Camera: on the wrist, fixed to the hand. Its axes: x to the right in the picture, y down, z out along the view.
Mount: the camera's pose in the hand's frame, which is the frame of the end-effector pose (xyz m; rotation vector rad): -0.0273 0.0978 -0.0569 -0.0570 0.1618 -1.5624
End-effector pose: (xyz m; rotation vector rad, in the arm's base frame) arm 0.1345 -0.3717 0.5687 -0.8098 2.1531 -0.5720
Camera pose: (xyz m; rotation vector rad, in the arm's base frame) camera 0.0689 -0.2763 0.5571 -2.4799 1.2426 -1.2997
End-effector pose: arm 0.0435 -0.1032 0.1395 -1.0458 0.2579 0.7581
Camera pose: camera -0.0334 -0.1364 0.0587 -1.0214 -0.4496 -0.7322
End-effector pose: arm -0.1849 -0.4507 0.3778 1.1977 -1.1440 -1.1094
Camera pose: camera -0.1289 -0.4127 0.4725 2.1112 0.1940 -2.0293
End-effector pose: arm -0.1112 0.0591 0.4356 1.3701 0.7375 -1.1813
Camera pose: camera -0.0158 0.1020 0.4867 0.6542 2.1001 -2.1430
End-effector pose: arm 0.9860 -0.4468 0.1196 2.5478 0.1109 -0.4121
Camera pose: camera 0.9912 -0.4988 0.2236 1.8980 2.1179 -0.6827
